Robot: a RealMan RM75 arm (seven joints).
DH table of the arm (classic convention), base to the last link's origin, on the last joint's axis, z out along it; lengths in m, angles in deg. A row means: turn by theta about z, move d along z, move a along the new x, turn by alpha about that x. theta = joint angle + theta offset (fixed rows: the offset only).
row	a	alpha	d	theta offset
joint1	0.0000	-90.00	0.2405	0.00
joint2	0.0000	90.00	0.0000	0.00
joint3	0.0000	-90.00	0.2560	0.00
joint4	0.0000	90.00	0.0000	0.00
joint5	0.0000	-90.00	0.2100	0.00
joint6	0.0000	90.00	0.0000	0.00
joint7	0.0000	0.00	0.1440	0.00
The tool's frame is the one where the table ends.
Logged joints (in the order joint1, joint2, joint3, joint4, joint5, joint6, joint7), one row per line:
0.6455 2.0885 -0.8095 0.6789 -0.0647 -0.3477 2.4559
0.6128 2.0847 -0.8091 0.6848 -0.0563 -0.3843 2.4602
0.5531 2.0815 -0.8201 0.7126 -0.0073 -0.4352 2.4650
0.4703 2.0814 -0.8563 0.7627 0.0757 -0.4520 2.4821
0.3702 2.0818 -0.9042 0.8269 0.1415 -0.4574 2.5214
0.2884 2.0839 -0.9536 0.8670 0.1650 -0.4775 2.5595
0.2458 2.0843 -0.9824 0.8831 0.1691 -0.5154 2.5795
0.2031 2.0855 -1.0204 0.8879 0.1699 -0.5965 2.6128
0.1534 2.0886 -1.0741 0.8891 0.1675 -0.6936 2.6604
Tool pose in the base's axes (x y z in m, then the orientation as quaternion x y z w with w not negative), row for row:
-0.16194 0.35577 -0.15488 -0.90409 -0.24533 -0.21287 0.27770
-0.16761 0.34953 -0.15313 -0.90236 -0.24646 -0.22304 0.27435
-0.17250 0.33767 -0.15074 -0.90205 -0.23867 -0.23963 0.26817
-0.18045 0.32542 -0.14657 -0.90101 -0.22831 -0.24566 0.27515
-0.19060 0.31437 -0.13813 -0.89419 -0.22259 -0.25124 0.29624
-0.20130 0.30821 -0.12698 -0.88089 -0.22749 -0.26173 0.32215
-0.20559 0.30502 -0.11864 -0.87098 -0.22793 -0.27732 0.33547
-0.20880 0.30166 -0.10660 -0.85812 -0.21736 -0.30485 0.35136
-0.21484 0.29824 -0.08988 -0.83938 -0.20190 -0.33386 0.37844
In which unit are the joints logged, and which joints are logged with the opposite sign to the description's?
The joints are logged in radians. Opposite sign: joint1, joint2, joint4.
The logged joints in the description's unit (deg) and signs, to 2 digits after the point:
-36.98 -119.66 -46.38 -38.90 -3.71 -19.92 140.71
-35.11 -119.44 -46.36 -39.24 -3.23 -22.02 140.96
-31.69 -119.26 -46.99 -40.83 -0.42 -24.94 141.23
-26.95 -119.26 -49.06 -43.70 4.34 -25.90 142.21
-21.21 -119.28 -51.81 -47.38 8.11 -26.21 144.47
-16.52 -119.40 -54.64 -49.68 9.45 -27.36 146.65
-14.08 -119.42 -56.29 -50.60 9.69 -29.53 147.79
-11.64 -119.49 -58.46 -50.87 9.73 -34.18 149.70
-8.79 -119.67 -61.54 -50.94 9.60 -39.74 152.43

